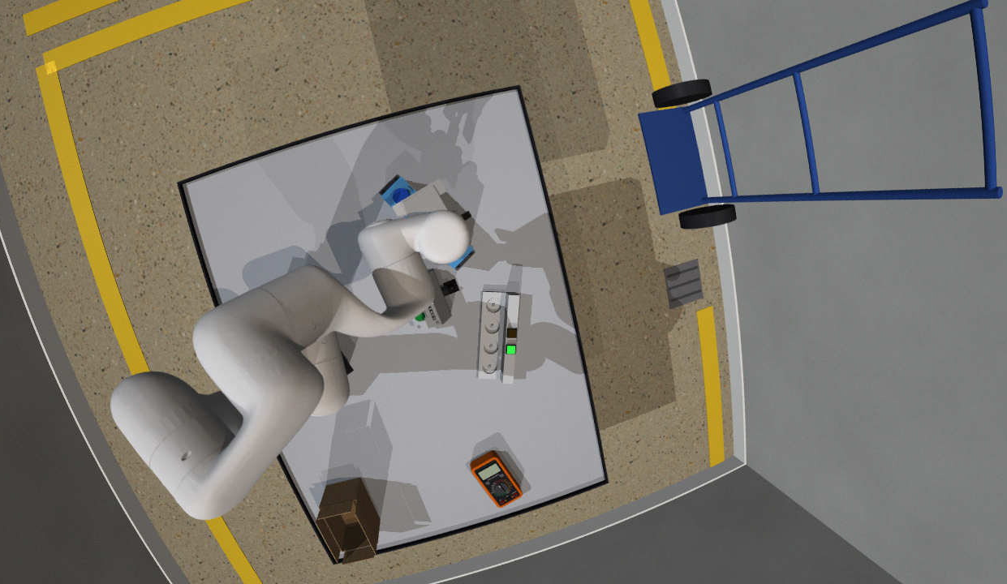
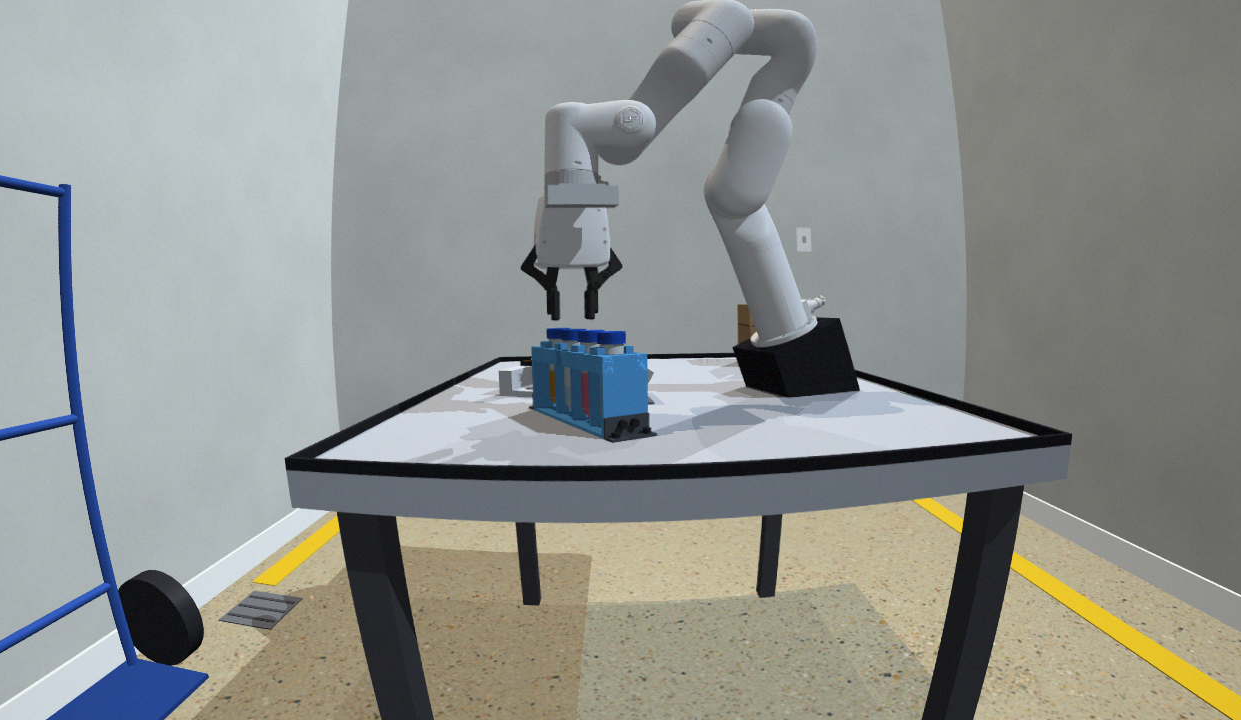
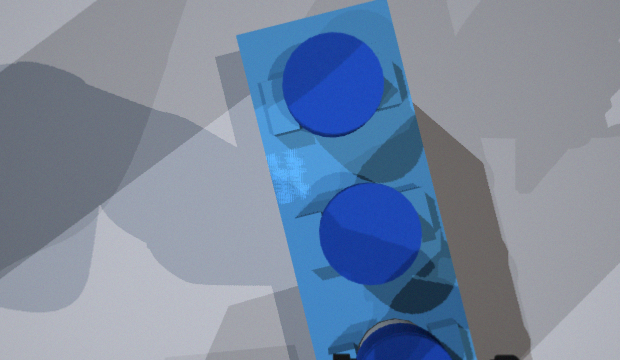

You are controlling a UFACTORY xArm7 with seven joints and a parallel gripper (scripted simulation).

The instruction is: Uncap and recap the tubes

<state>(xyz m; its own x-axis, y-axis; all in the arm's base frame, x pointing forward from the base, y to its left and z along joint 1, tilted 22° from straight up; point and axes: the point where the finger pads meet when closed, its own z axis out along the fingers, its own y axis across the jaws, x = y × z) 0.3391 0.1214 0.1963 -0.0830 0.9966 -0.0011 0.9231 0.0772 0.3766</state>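
Now: the green ready key 12 cm behind my hand, 15 cm to the right of it and 9 cm below it. The rest, counted from my hand: key housing (10 cm behind, 13 cm to the right, 10 cm below); then blue cycle key (11 cm behind, 11 cm to the right, 9 cm below); then threaded tube neck (2 cm ahead, 5 cm to the right, 4 cm below).
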